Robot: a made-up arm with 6 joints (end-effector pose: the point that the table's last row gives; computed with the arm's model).
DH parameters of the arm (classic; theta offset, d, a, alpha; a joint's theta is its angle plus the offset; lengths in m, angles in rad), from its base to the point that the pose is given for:
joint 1: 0 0.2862 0 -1.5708
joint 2: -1.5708 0 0.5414 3.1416
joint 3: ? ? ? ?
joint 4: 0 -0.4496 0 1.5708
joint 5: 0 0.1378 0 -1.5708
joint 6: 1.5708 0 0 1.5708
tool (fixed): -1.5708 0 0 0
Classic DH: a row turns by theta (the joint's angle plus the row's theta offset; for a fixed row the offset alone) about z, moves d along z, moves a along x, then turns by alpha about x.
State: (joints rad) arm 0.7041 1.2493 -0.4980 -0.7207 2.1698 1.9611
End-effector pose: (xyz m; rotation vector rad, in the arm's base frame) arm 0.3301 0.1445 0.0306 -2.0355 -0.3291 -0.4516
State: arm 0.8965 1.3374 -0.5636 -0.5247 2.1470 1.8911
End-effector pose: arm 0.2902 0.1721 0.0085 -1.9443 -0.6170 -0.0152
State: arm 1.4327 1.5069 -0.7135 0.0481 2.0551 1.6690
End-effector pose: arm 0.1740 0.2521 -0.0413 -1.4179 -1.1028 1.2342
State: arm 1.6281 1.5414 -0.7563 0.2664 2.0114 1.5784
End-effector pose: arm 0.1173 0.2767 -0.0580 -1.1690 -1.1601 1.6919
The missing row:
joint 3: 0 0 0 -1.5708
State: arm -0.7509 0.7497 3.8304 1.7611 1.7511 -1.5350
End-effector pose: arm -0.0466 0.0792 0.5747 -2.8737 -0.9374 -0.2257
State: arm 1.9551 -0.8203 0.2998 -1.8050 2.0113 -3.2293
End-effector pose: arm 0.0001 -0.0857 1.0018 -0.4973 0.4044 0.4774
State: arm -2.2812 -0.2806 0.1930 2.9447 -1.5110 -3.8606
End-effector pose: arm -0.0527 -0.2685 1.0355 -1.5289 -1.4481 -0.8313
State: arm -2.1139 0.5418 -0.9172 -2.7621 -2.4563 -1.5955
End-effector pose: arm -0.0344 -0.3047 0.2976 -1.9236 0.7320 -1.9542
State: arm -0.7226 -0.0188 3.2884 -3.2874 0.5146 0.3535
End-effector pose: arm -0.2476 0.4001 0.7336 0.2997 -0.3979 2.2713
